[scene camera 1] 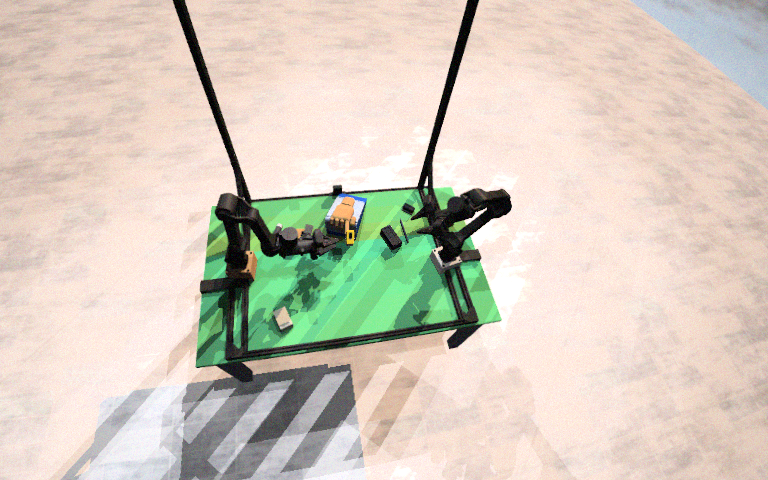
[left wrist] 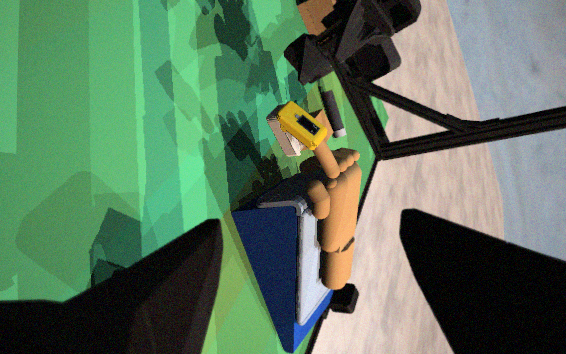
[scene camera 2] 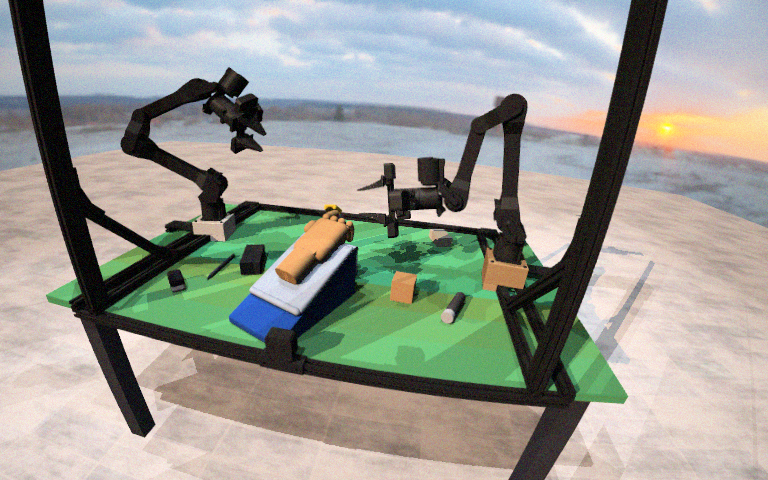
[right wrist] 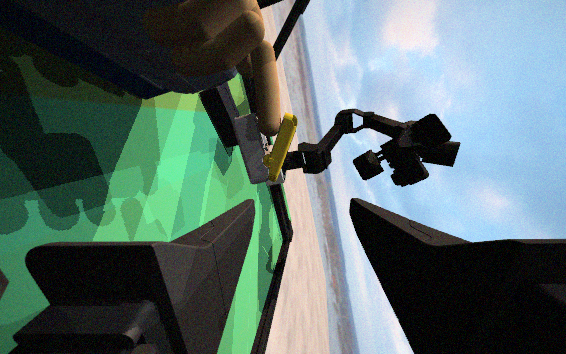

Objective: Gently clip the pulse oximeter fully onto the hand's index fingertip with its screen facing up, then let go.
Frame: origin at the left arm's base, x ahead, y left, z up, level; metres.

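Where they show: left gripper, fingertip midpoint: [scene camera 1: 413, 225] [left wrist: 311, 227] [scene camera 2: 263, 143] [right wrist: 382, 154]; right gripper, fingertip midpoint: [scene camera 1: 337, 242] [left wrist: 317, 71] [scene camera 2: 357, 202] [right wrist: 302, 205]; left arm's base at its link origin: [scene camera 1: 447, 255] [scene camera 2: 213, 217]; right arm's base at its link origin: [scene camera 1: 239, 261] [scene camera 2: 506, 257].
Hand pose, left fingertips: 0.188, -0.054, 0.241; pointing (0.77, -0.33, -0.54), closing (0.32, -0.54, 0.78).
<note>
Each offset is from my left fingertips to the top centre of the thing, as dx, dy, dz. "pt": to the spot under its first point.
The yellow-topped pulse oximeter {+0.205, -0.124, -0.123} [scene camera 1: 350, 236] [scene camera 2: 331, 208] [left wrist: 302, 125] [right wrist: 284, 145] is on the index finger [left wrist: 327, 160] [right wrist: 266, 90] of the tan hand [scene camera 1: 342, 210] [scene camera 2: 320, 243]. Its dark screen faces up in the left wrist view. In the right wrist view the fingertip reaches partway between the yellow upper half and the grey lower half {pt +0.221, -0.128, -0.165} [right wrist: 251, 147]. My right gripper [scene camera 1: 335, 245] [scene camera 2: 362, 202] [right wrist: 302, 205] is open and empty, a short way off the oximeter's outer end. My left gripper [scene camera 1: 416, 224] [scene camera 2: 263, 142] [left wrist: 311, 227] is open and empty, raised well away from the hand.
The hand rests on a blue wedge [scene camera 2: 336, 283] [left wrist: 272, 260] with a white pad. A black box {-0.005, -0.139, -0.265} [scene camera 1: 390, 237] [scene camera 2: 252, 259], a pen {-0.085, -0.166, -0.291} [scene camera 2: 220, 266] and a small black block {-0.156, -0.266, -0.268} [scene camera 2: 176, 280] lie on one side. An orange cube {+0.376, -0.270, -0.250} [scene camera 2: 403, 286] and a dark cylinder {+0.483, -0.330, -0.273} [scene camera 2: 454, 305] lie on the other.
</note>
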